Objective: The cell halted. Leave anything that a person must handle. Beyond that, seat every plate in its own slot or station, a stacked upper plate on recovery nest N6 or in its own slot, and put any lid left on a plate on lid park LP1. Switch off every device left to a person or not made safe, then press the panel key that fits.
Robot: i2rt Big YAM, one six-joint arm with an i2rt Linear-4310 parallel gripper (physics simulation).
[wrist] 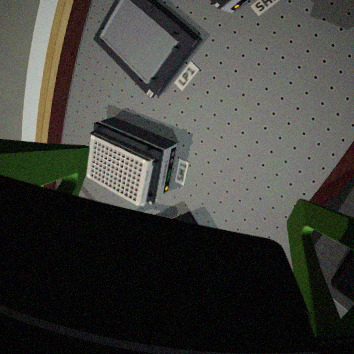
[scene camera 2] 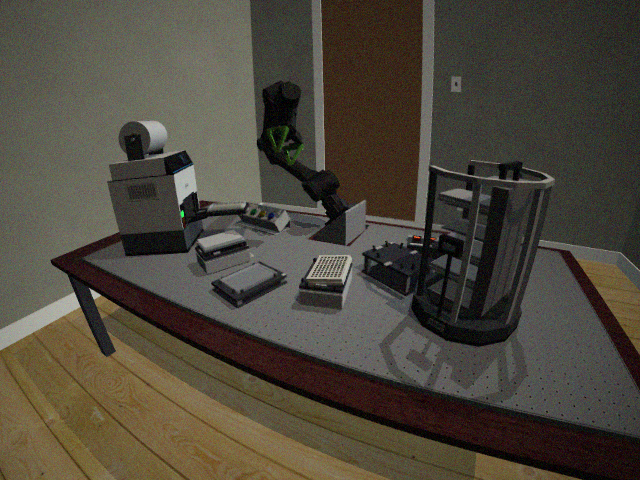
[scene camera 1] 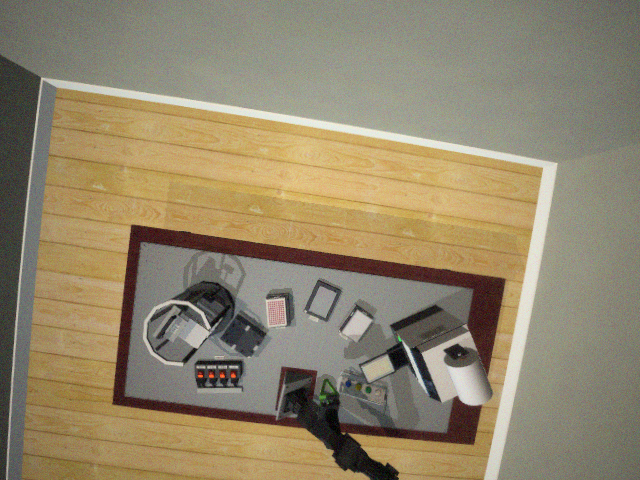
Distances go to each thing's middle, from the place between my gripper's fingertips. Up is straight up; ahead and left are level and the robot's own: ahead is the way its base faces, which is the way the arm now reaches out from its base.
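My gripper: 23 cm to the right of the station marked SH1 (scene camera 2: 333, 296), 17 cm short of it, 26 cm above it. Round plate hotel (scene camera 2: 482, 230), from my hand: 56 cm to the left, 12 cm ahead, 12 cm below.
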